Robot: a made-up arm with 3 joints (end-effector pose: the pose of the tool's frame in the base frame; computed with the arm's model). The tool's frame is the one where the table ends. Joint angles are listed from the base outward.
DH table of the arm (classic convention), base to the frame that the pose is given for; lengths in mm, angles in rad. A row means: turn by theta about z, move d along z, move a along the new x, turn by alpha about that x. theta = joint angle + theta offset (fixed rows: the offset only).
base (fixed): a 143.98; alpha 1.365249; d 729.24; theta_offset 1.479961
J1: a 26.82; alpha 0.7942; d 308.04; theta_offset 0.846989
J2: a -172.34; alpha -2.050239; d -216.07; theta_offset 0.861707
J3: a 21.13; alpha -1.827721; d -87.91; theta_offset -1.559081
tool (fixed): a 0; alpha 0; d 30.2; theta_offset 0.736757
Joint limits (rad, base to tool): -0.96..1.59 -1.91..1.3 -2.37..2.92
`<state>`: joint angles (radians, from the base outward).
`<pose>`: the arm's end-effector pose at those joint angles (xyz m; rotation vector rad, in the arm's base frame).
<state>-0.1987 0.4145 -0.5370</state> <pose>0.0984 0.1847 0.7609 0.3979 1.0292 0.6884</pose>
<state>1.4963 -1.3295 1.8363</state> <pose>0.2070 0.1439 0.5575 -0.5683 -2.2323 -0.1770</pose>
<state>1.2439 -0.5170 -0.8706</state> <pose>0.1578 0.1719 0.6542 0.5381 0.4925 1.4305</pose>
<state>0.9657 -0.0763 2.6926</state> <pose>0.0427 0.1503 0.6986 -0.2119 -2.0204 -0.7686</pose>
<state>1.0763 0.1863 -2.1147</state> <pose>0.0561 0.1785 0.7434 0.9430 1.9841 2.2162</pose>
